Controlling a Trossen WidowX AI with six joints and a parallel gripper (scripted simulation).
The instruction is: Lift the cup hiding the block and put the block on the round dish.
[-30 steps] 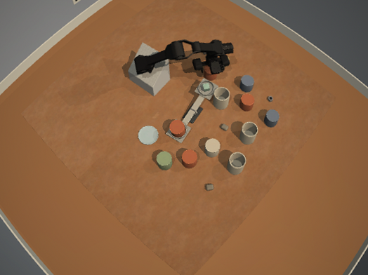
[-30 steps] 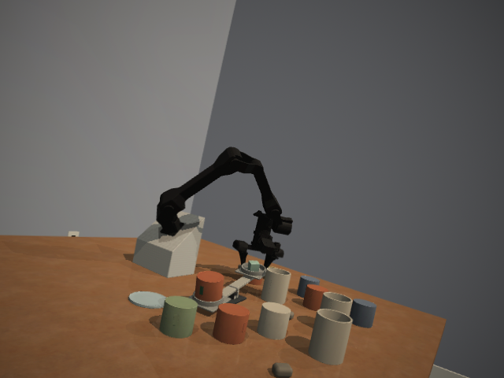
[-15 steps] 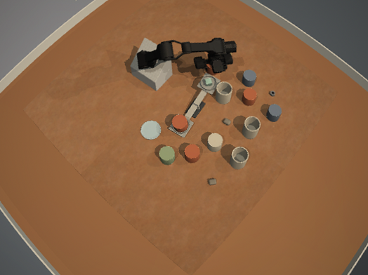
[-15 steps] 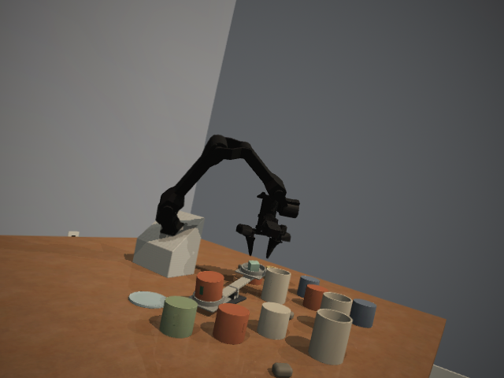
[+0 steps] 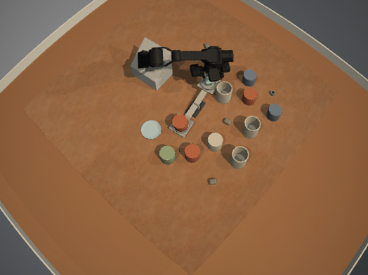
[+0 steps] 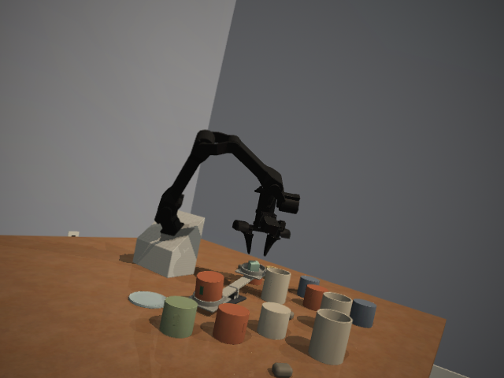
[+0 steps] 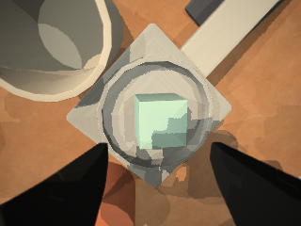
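Now: gripper tip 40 mm above the pale green block. Also, from my gripper tip: round pale blue dish 350 mm to the right, 120 mm below, 110 mm behind; then cream cup 230 mm to the right, 180 mm ahead, 90 mm below; then orange cup 280 mm to the right, 70 mm below, 10 mm ahead.
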